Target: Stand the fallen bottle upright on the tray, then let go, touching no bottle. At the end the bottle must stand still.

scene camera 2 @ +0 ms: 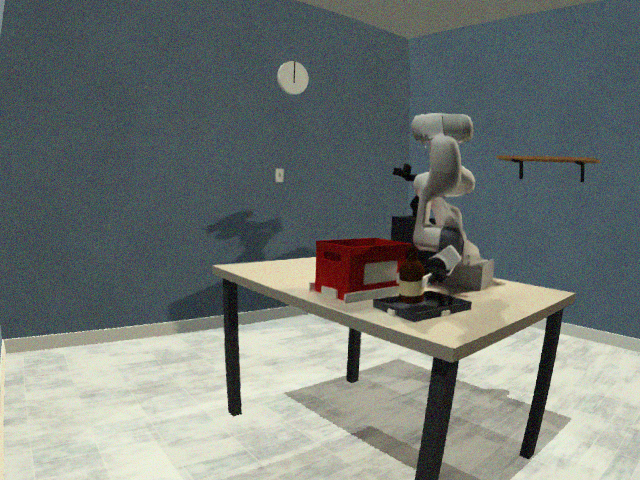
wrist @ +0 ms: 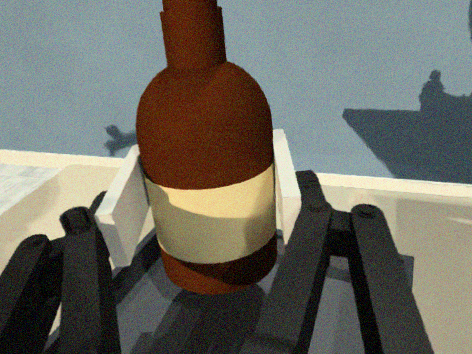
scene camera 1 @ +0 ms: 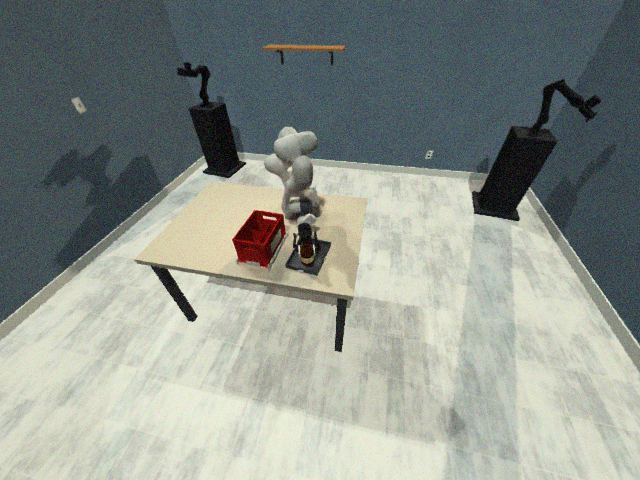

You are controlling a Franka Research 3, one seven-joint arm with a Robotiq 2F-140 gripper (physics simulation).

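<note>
The brown bottle with a cream label [scene camera 1: 307, 254] [scene camera 2: 411, 281] [wrist: 207, 145] is upright over the black tray [scene camera 1: 322, 252] [scene camera 2: 421, 313] [wrist: 336, 306]. Its base is down inside the tray's rim, at or very close to the tray floor; a tiny gap cannot be ruled out. My gripper [scene camera 1: 306, 246] [wrist: 210, 159] is shut on the bottle, with one pale finger pad on each side at label height. In scene camera 2 the bottle partly hides the fingers.
A red crate [scene camera 1: 250, 253] [scene camera 2: 333, 268] stands on the wooden table [scene camera 1: 206, 217] [scene camera 2: 268, 268], close beside the tray. The table's front edge runs near the tray. Two black arms on pedestals [scene camera 1: 214, 136] [scene camera 1: 516, 170] stand off beyond the table.
</note>
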